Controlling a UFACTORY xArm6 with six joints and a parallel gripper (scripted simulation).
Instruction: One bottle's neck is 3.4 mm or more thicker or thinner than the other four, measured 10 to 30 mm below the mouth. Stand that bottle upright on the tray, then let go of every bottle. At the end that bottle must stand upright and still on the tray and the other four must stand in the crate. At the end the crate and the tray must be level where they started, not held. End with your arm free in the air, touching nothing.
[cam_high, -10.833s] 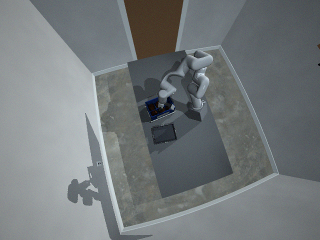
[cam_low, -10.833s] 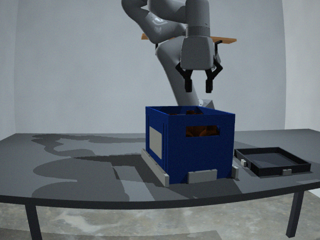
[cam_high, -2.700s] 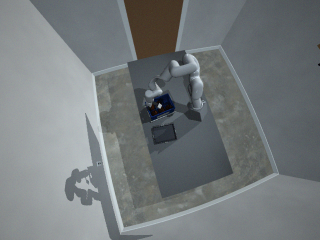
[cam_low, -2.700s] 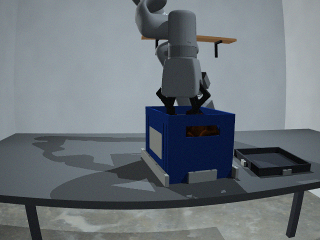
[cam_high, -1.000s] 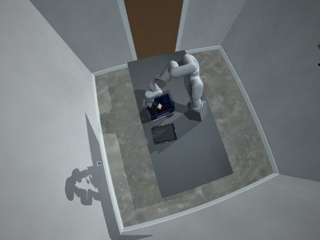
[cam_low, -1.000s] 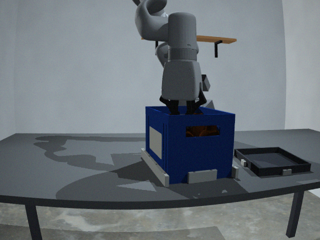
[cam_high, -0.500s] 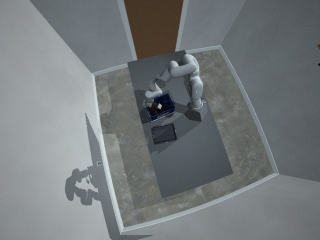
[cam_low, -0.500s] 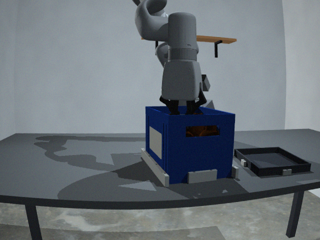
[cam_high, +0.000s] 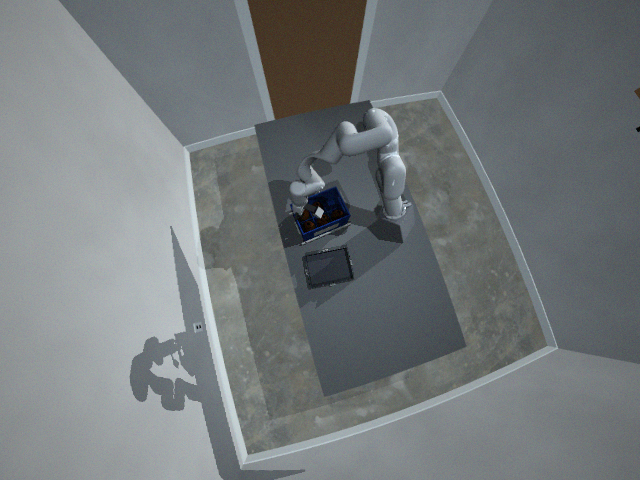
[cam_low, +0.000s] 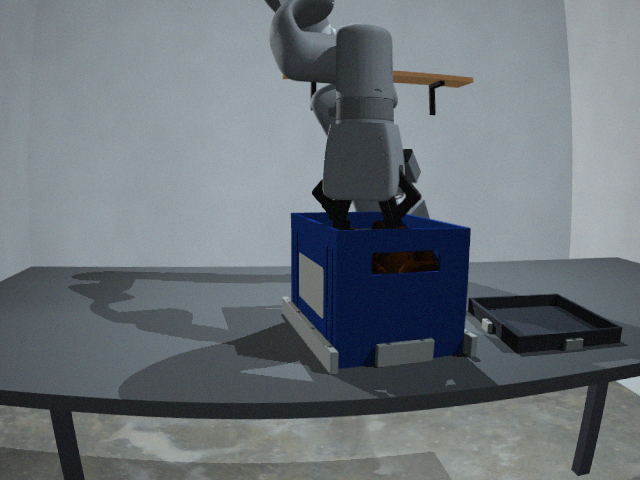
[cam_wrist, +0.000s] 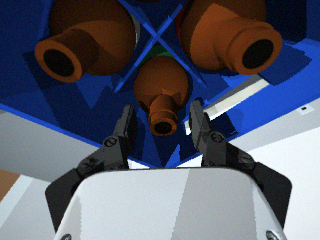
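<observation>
Right now the bottle is 90 mm behind my hand, 10 mm to the right of it and 70 mm below it. Round my hand: blue crate 90 mm behind, 30 mm to the left, 70 mm below; dark tray 80 mm behind, 320 mm to the left, 150 mm below.
</observation>
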